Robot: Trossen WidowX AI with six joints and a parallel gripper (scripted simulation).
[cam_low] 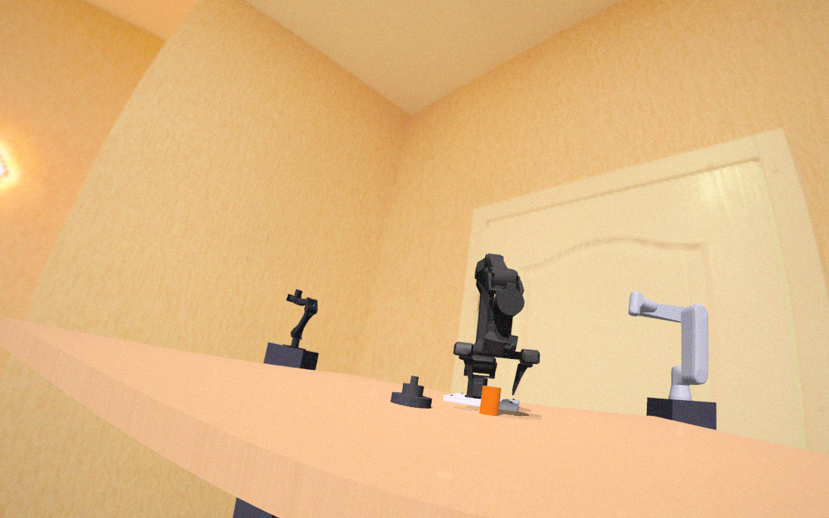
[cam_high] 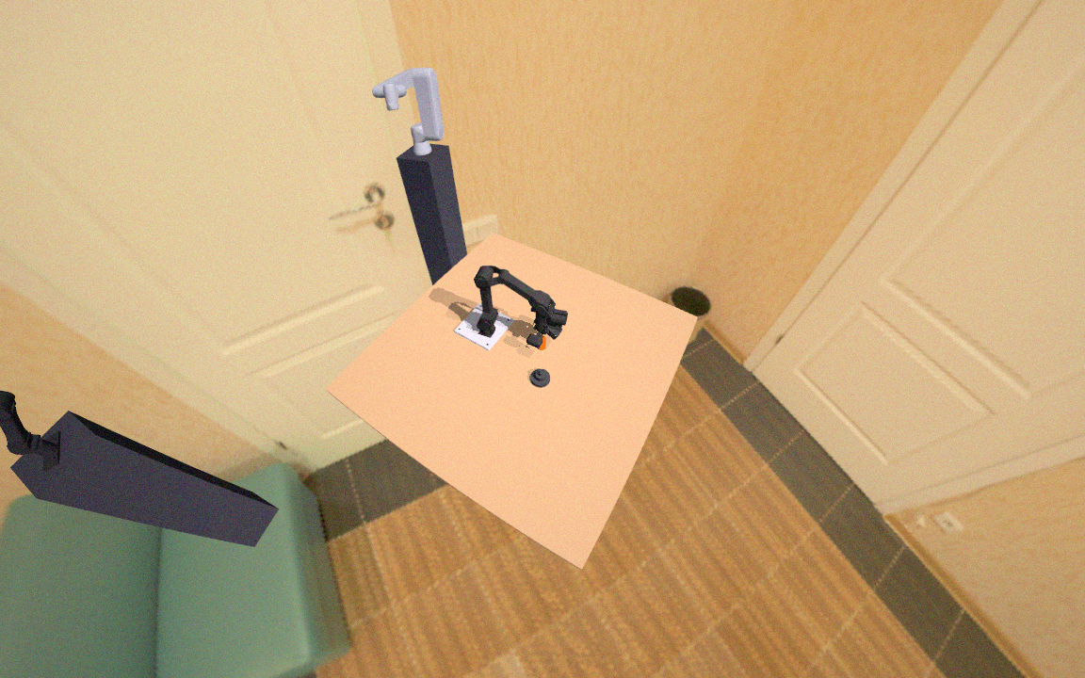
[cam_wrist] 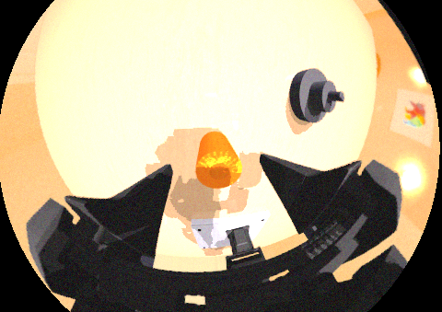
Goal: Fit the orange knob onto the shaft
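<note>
The orange knob lies 2 cm below my gripper tip. The rest, counted from my gripper tip: round pedestal: 17 cm to the right, 5 cm ahead, 2 cm below.
</note>
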